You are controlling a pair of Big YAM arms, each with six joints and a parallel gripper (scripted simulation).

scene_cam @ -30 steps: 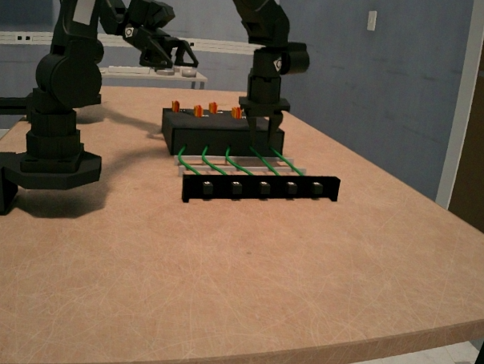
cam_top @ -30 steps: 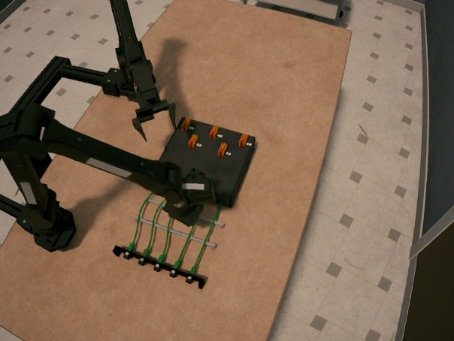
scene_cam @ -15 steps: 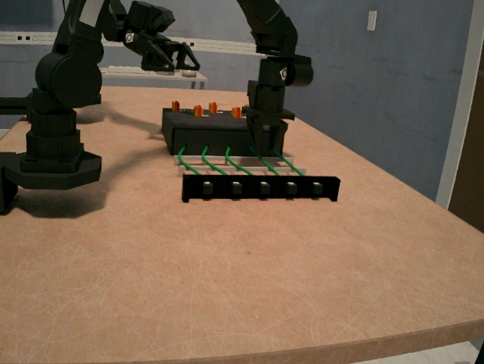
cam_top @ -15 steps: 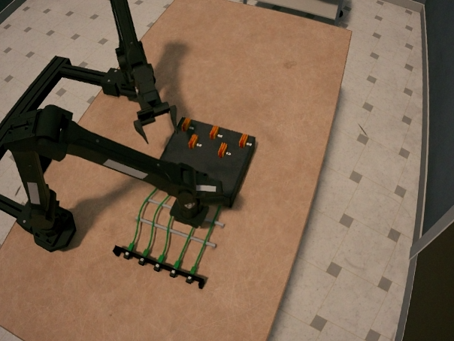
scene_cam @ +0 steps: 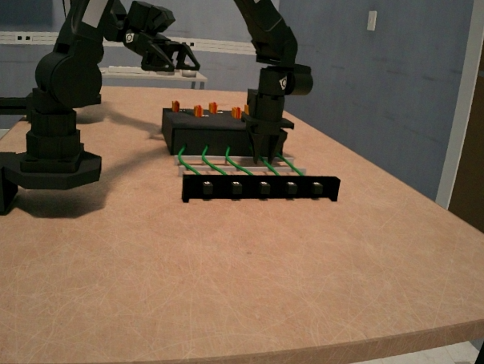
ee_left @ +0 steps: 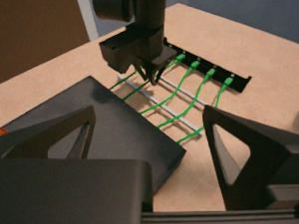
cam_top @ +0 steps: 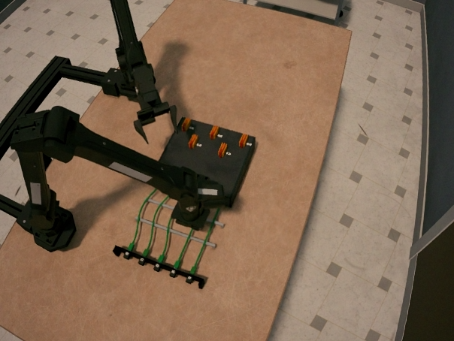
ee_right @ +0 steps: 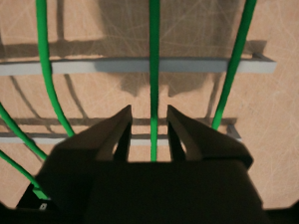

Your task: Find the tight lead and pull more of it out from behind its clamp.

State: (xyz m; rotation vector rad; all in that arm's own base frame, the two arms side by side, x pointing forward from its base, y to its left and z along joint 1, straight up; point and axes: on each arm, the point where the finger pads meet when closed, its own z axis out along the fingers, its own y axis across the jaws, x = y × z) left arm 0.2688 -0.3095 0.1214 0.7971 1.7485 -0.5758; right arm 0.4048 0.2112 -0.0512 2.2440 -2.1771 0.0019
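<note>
Right now the orange handle is 22 cm ahead of my left hand, 14 cm below it and 13 cm to the left of it.
</note>
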